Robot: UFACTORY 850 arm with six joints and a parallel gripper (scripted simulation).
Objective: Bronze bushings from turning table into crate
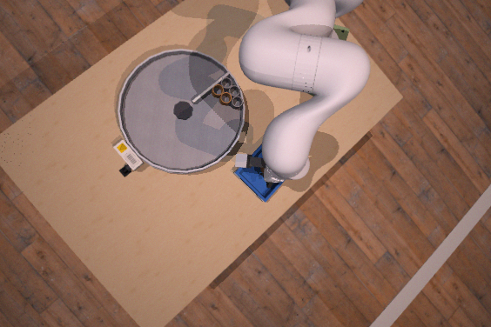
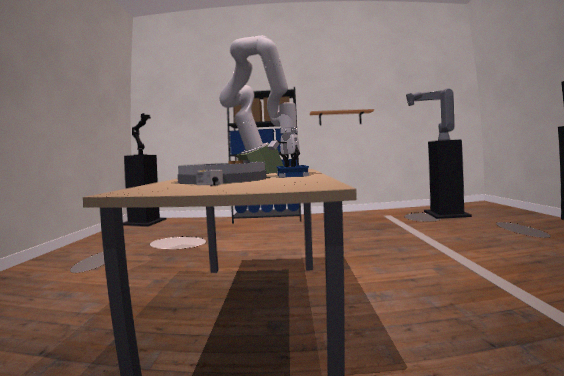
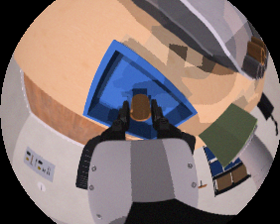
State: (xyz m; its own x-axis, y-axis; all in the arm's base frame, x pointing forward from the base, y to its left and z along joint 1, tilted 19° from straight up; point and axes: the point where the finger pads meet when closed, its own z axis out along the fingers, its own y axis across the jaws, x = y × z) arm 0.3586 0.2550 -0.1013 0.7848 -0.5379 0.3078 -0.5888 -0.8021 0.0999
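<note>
Right now my hand is 1 cm past the blue crate, 1 cm to the right of it and 4 cm above it. Round my hand: round grey turning table (14 cm ahead, 32 cm to the right, 1 cm below).
</note>
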